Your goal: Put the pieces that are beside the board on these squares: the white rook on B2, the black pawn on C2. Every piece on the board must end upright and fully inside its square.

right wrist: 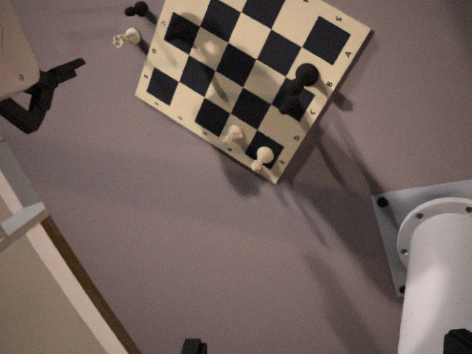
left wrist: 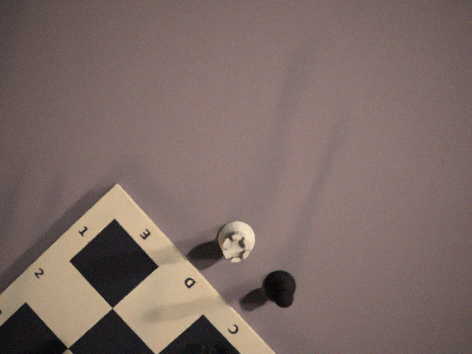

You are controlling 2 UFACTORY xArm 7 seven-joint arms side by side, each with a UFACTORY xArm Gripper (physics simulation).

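Places are measured from the left arm's base along level axes (x ahead, y left, z up), in metres.
Pixels of known places: left gripper, fingertip midpoint: (right wrist: pixel 55 21); left arm's base, link origin: (right wrist: pixel 450 242).
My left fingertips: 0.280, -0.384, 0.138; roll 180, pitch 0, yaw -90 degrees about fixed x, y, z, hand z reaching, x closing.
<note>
For each thing: its middle in the pictures, then the offset to it from my left fingertips, as dx, dy, dz. "pt": a spot on its surface instead.
- white rook, body centre: (left wrist: pixel 236 243) (right wrist: pixel 125 38) +0.026, +0.035, -0.121
- board, surface spot: (left wrist: pixel 118 192) (right wrist: pixel 137 93) pt +0.054, +0.104, -0.132
- black pawn, body centre: (left wrist: pixel 282 292) (right wrist: pixel 134 10) -0.002, +0.009, -0.122
- Square B2, surface spot: (right wrist: pixel 220 19) pt -0.099, +0.058, -0.132
- square C2, surface spot: (right wrist: pixel 209 46) pt -0.073, +0.082, -0.132
- black piece, body centre: (right wrist: pixel 174 34) -0.046, +0.055, -0.116
The white rook (left wrist: pixel 236 241) (right wrist: pixel 126 38) stands upright beside the board (left wrist: pixel 118 192) (right wrist: pixel 142 93), off its edge near D and E. The black pawn (left wrist: pixel 280 288) (right wrist: pixel 140 8) stands upright beside it, off the edge near C and D. Square B2 (right wrist: pixel 220 19) and square C2 (right wrist: pixel 209 46) hold no piece. My left gripper (right wrist: pixel 55 21) is at the left in the right wrist view, with no piece held; its fingers appear open, though partly overlapped. Its tips do not show in the left wrist view. My right gripper (right wrist: pixel 325 345) is open, fingertips at the bottom edge.
A black piece (right wrist: pixel 181 33) stands on C1. A white piece (right wrist: pixel 234 134) stands on E4, another white piece (right wrist: pixel 263 157) on E5. Tall black pieces (right wrist: pixel 306 75) stand around B5 and C5. A white robot base (right wrist: pixel 440 280) is at right; a pale, brown-edged structure (right wrist: pixel 70 285) is at lower left.
</note>
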